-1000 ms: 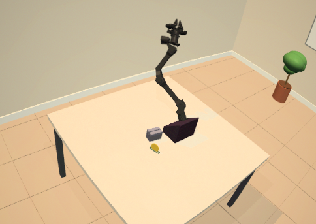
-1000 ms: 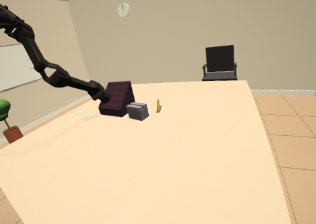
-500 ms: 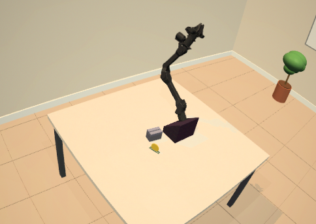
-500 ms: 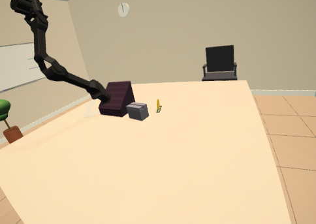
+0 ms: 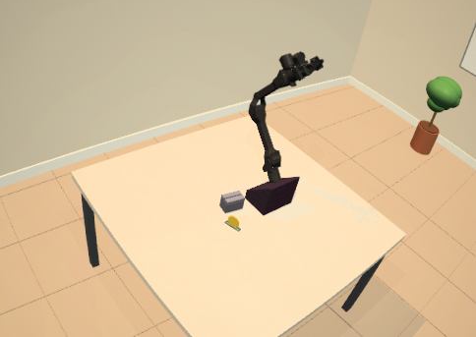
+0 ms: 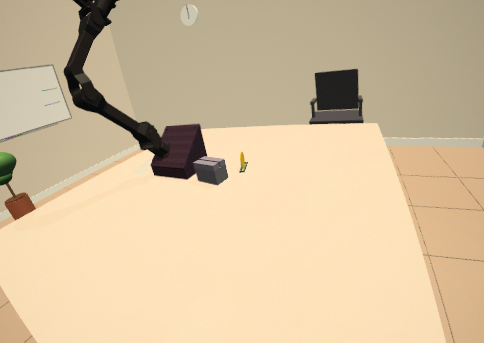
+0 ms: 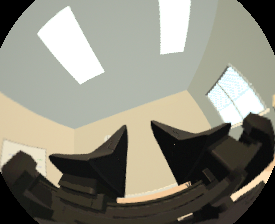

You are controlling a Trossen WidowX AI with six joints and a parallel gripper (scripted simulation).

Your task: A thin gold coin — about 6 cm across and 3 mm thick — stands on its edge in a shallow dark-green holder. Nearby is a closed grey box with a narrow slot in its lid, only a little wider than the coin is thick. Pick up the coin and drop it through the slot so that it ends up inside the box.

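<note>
Now: gripper tip 36 cm short of the gold coin, 2 cm to the left of it and 76 cm above it.
</note>
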